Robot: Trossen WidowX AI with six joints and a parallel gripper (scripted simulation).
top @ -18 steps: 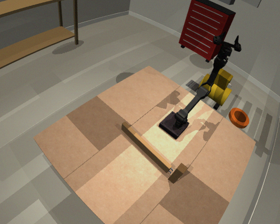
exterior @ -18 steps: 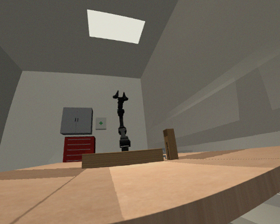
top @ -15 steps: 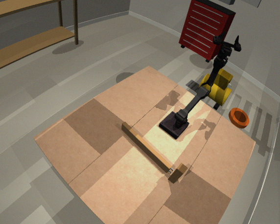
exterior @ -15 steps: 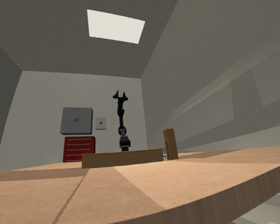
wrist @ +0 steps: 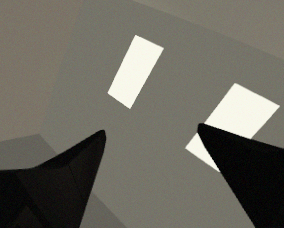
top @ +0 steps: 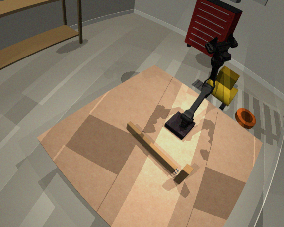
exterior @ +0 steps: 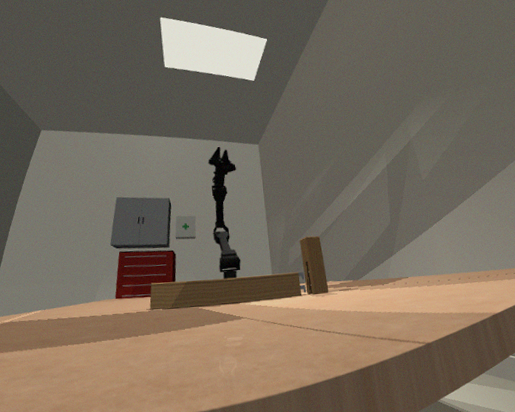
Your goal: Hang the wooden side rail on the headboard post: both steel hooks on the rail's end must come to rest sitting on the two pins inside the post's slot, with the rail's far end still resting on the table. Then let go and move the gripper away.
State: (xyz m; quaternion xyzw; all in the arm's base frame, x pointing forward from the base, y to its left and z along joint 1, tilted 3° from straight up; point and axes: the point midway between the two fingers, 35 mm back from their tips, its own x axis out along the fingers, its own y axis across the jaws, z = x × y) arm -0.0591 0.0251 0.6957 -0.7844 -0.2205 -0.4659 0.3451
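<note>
My gripper tip is now 40 cm short of the headboard post, 17 cm to the right of it and 69 cm above it.
</note>
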